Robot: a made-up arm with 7 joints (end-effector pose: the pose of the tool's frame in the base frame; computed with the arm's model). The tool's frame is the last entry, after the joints.
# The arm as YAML. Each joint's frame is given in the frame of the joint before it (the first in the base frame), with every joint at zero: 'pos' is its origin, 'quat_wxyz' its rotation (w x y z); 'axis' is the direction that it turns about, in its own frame. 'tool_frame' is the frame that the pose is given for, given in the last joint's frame.
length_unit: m
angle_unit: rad
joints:
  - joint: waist
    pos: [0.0, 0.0, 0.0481]
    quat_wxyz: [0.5, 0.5, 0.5, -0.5]
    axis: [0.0, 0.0, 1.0]
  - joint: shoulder
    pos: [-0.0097, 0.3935, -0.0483]
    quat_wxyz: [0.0, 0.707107, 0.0, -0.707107]
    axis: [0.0, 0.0, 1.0]
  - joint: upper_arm
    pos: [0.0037, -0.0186, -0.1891]
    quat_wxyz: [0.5, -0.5, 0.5, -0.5]
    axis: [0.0, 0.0, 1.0]
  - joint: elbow
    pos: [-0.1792, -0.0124, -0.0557]
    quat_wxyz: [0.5, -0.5, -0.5, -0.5]
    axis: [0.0, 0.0, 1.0]
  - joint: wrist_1
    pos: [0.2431, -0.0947, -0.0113]
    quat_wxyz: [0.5, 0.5, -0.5, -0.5]
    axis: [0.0, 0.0, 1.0]
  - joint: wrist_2
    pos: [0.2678, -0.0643, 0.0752]
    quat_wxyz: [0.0, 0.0, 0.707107, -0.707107]
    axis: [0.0, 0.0, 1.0]
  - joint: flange
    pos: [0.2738, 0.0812, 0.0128]
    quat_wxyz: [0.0, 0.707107, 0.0, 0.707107]
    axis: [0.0, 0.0, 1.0]
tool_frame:
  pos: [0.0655, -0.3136, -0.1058]
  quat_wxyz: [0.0, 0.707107, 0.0, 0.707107]
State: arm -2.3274 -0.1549 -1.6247 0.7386 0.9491 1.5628 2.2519
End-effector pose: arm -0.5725 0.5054 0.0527 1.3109 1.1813 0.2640
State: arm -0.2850 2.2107 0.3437 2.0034 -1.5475 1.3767 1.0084
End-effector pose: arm 0.6723 0.4903 0.0978 1.4134 2.1050 0.1124
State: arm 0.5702 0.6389 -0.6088 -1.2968 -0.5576 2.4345 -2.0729
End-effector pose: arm 0.5149 -0.6475 -0.2108 -0.2529 1.0025 -1.6025
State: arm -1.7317 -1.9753 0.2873 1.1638 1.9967 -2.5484 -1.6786
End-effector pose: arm -0.3571 0.2811 -0.0570 1.2656 1.8024 1.7927
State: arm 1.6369 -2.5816 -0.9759 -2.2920 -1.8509 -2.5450 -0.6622
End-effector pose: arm -0.0369 0.1016 0.5723 1.0076 -1.6452 2.1067
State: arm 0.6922 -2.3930 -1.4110 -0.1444 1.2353 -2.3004 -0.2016
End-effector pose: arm 0.4811 0.2765 -0.2277 -0.1802 2.0914 0.7840
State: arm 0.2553 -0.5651 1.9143 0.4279 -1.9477 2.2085 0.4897
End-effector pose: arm 0.8032 -0.2765 -0.3273 -2.4099 -0.2669 0.8361
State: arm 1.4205 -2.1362 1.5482 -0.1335 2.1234 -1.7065 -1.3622
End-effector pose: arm 0.1764 0.0095 0.3212 2.2915 1.3326 -1.6201
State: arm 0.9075 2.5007 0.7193 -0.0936 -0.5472 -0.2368 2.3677
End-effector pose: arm 0.0893 0.1562 0.5391 -0.0425 0.7853 0.3675
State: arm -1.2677 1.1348 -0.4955 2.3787 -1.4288 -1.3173 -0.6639
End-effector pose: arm -0.1402 0.0956 -0.4610 0.4299 -2.4253 0.5944
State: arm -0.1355 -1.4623 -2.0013 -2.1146 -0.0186 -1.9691 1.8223
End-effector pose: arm -0.1617 0.3502 -0.2443 -0.0549 -1.2291 0.5591
